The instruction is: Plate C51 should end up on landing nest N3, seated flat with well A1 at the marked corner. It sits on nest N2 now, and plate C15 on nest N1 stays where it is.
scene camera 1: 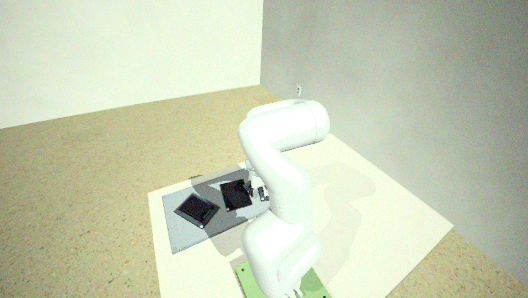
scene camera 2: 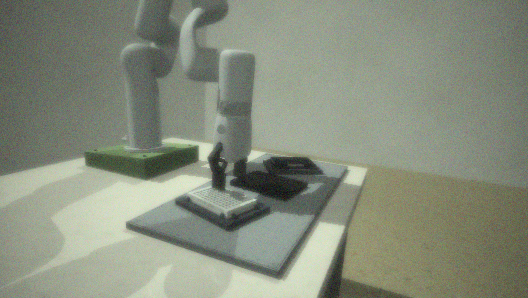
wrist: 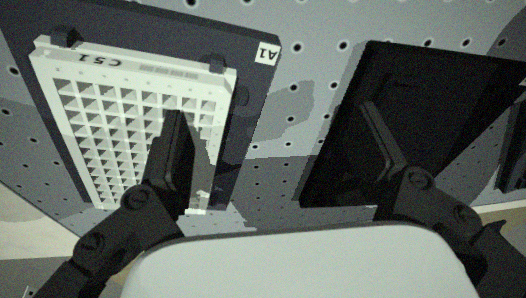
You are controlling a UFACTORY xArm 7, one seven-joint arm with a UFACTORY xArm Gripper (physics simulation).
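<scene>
The white plate C51 (scene camera 1: 263, 194) (scene camera 2: 220, 200) (wrist: 125, 125) sits on a dark nest, N2 (scene camera 2: 207, 215) (wrist: 256, 82), which has an A1 label (wrist: 267, 53) at one corner. The black nest beside it (scene camera 1: 236, 195) (scene camera 2: 272, 185) (wrist: 425, 115) looks empty and is probably N3; its label is not readable. A dark plate, probably C15 (scene camera 1: 197, 208) (scene camera 2: 295, 164), rests on the far nest. My gripper (scene camera 2: 229, 181) (wrist: 270, 124) is open and empty, low between C51 and the black nest. One finger overlaps C51's wells in the wrist view, the other overlaps the black nest. Finger contact is unclear.
The nests stand on a grey perforated board (scene camera 1: 175, 237) (scene camera 2: 250, 245) (wrist: 300, 65) on a pale table (scene camera 1: 390, 240) (scene camera 2: 40, 220). The arm's green base block (scene camera 1: 246, 275) (scene camera 2: 120, 162) is on the same table. The arm partly hides C51 in scene camera 1.
</scene>
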